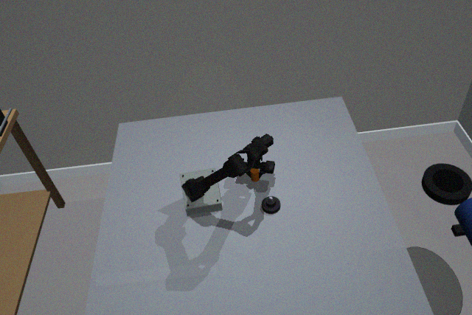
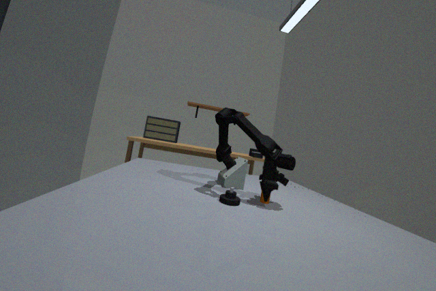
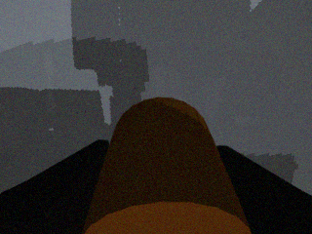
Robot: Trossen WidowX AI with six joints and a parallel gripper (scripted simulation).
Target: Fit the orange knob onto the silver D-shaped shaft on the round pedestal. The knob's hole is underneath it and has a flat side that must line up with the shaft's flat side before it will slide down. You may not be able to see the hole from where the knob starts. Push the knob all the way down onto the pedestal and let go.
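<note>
Right now my gripper tip is 3 cm below the orange knob. From my gripper tip the other things lie so: round black pedestal (17 cm to the right, 7 cm ahead, 2 cm above).
</note>
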